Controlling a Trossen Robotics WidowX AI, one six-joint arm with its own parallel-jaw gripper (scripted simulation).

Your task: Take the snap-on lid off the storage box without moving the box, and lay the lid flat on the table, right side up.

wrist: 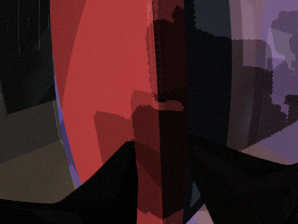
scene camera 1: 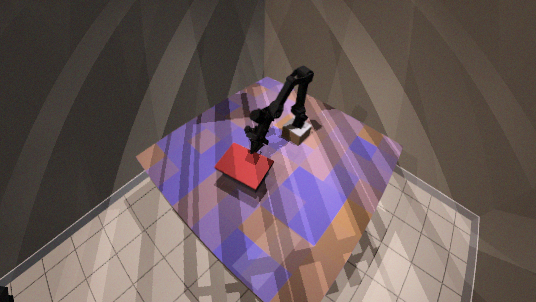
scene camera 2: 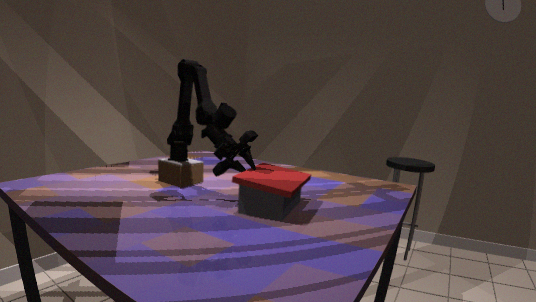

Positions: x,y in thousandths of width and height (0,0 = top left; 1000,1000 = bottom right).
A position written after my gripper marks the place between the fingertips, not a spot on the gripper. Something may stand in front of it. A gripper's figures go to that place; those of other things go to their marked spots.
Scene:
My gripper (scene camera 2: 471,571) is 1.09 m from the lens. A red lid (scene camera 2: 503,591) is 1.02 m from the lens. A dark grey storage box (scene camera 2: 471,671) is 0.99 m from the lens.

